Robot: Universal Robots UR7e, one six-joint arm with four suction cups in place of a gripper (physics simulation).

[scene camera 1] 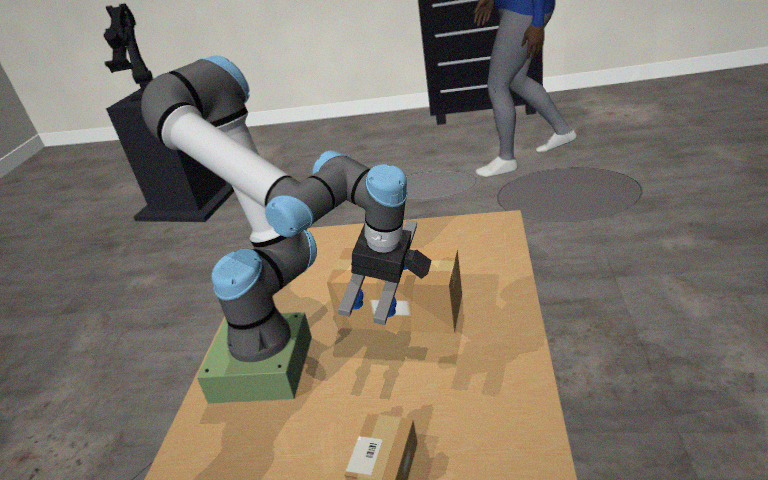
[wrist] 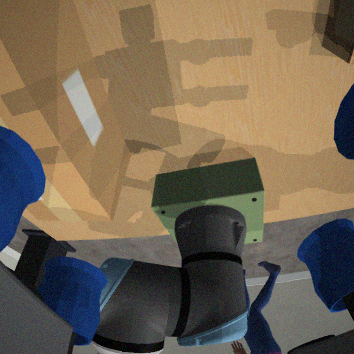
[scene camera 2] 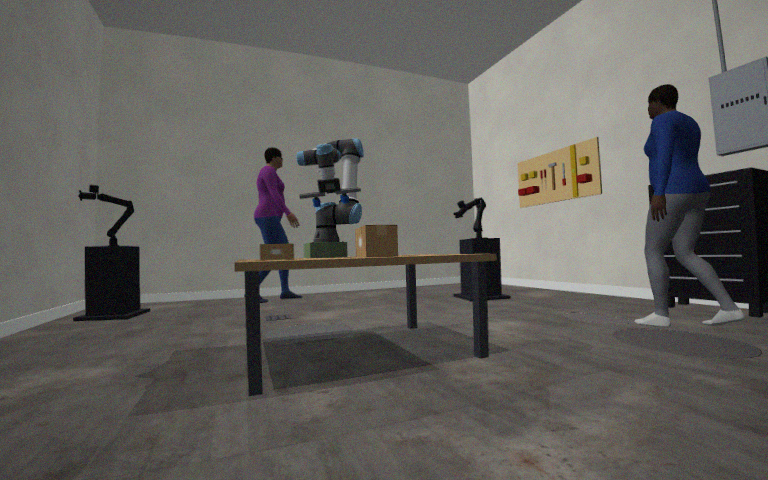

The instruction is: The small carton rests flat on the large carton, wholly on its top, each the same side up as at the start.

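Pixels of known places: hand, tool point: [scene camera 1: 379, 282] [wrist: 197, 218] [scene camera 2: 331, 203]; arm's base, link origin: [scene camera 1: 260, 340] [wrist: 209, 224] [scene camera 2: 326, 242].
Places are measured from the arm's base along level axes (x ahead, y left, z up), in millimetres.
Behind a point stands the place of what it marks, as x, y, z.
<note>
The large brown carton [scene camera 1: 433, 302] @(403, 161, 11) [scene camera 2: 378, 241] @(444, 224, -13) [wrist: 70, 150] @(272, 158, 57) stands on the table with a white label on its side. In the scene camera 1 view the gripper hides part of its top. The small carton [scene camera 1: 390, 438] @(390, -229, -13) [scene camera 2: 265, 252] @(422, -297, -52) [wrist: 342, 30] @(359, -175, -43) lies flat on the table, apart from the large one, with a barcode label on top. It is cut off by the lower edge of the scene camera 1 view. My suction gripper [scene camera 1: 373, 303] [scene camera 2: 330, 199] @(331, 12, 182) [wrist: 192, 215] @(331, 12, 182) is open, with blue cups bare. It hangs above the height of the large carton's top and overlaps that carton in the scene camera 1 view.
The arm stands on a green base block [scene camera 1: 249, 384] @(17, -113, -32) [scene camera 2: 325, 249] @(95, -11, -41) [wrist: 210, 180] @(94, -4, -43) on the wooden table [scene camera 1: 509, 407] @(600, -56, -87) [scene camera 2: 430, 259] @(624, 418, -102), between the cartons in the scene camera 2 view. A person in blue [scene camera 1: 504, 73] [scene camera 2: 676, 152] and one in magenta [scene camera 2: 270, 192] stand beyond it.
</note>
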